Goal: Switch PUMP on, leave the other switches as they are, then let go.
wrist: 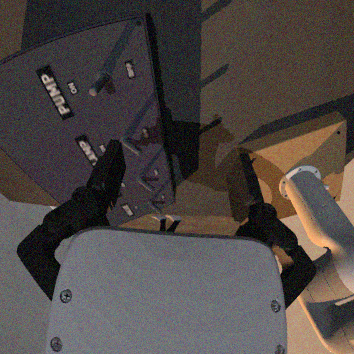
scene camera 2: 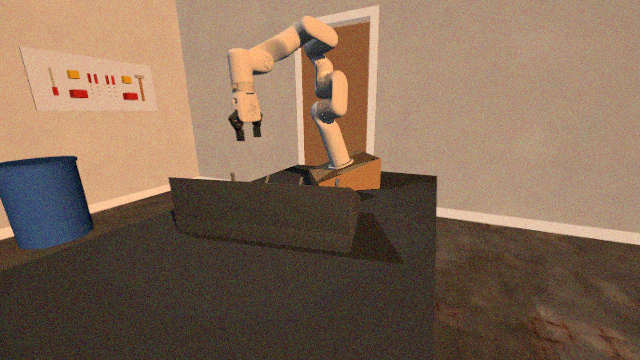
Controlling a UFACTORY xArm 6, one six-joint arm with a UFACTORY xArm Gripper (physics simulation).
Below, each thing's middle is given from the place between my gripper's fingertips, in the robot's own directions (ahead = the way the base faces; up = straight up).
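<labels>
There is the dark switch panel (scene camera 2: 317, 217), and my gripper is 160 mm above it. My gripper is also 170 mm to the right of the panel, and 160 mm short of it.
</labels>
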